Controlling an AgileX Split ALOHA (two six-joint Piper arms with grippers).
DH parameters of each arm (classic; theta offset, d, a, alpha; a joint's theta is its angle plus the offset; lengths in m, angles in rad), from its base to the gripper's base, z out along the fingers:
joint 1: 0 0.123 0 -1.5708
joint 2: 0.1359 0 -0.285 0
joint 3: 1.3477 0 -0.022 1.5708
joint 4: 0 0.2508 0 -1.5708
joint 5: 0 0 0.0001 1.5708
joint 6: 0 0.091 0 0
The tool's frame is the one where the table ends.
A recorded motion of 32 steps. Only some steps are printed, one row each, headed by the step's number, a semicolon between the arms.
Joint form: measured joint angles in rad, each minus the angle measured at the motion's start. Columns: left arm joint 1, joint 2, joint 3, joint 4, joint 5, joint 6; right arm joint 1, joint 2, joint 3, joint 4, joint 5, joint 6.
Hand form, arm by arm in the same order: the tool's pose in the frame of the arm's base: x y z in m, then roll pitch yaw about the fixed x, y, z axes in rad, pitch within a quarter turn. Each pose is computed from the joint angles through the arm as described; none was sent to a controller.
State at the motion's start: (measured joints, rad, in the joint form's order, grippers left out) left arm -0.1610 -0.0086 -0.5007 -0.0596 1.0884 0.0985; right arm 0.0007 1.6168 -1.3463 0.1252 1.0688 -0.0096
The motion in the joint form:
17: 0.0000 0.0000 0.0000 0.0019 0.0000 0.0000; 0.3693 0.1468 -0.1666 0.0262 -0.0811 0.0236
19: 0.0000 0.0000 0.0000 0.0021 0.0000 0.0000; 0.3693 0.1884 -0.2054 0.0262 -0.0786 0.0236
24: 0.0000 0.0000 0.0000 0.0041 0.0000 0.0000; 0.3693 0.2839 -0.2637 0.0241 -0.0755 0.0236
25: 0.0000 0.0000 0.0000 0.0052 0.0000 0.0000; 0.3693 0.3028 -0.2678 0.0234 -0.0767 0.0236
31: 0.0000 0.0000 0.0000 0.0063 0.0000 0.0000; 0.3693 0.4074 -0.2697 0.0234 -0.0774 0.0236
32: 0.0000 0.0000 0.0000 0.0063 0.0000 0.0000; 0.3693 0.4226 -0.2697 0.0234 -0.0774 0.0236
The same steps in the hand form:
17: -0.0081 -0.0034 0.2753 3.0587 1.0784 2.8286; 0.3503 0.1482 0.2913 2.9724 0.4105 -2.8774
19: -0.0081 -0.0034 0.2753 3.0584 1.0784 2.8285; 0.3602 0.1520 0.2864 2.9729 0.4052 -2.8769
24: -0.0081 -0.0032 0.2753 3.0549 1.0782 2.8265; 0.3795 0.1593 0.2646 2.9795 0.3654 -2.8735
25: -0.0081 -0.0031 0.2753 3.0530 1.0780 2.8255; 0.3824 0.1604 0.2580 2.9818 0.3519 -2.8728
31: -0.0081 -0.0030 0.2753 3.0511 1.0779 2.8244; 0.3938 0.1648 0.2145 2.9924 0.2504 -2.8697
32: -0.0081 -0.0030 0.2753 3.0511 1.0779 2.8244; 0.3950 0.1653 0.2080 2.9940 0.2353 -2.8693

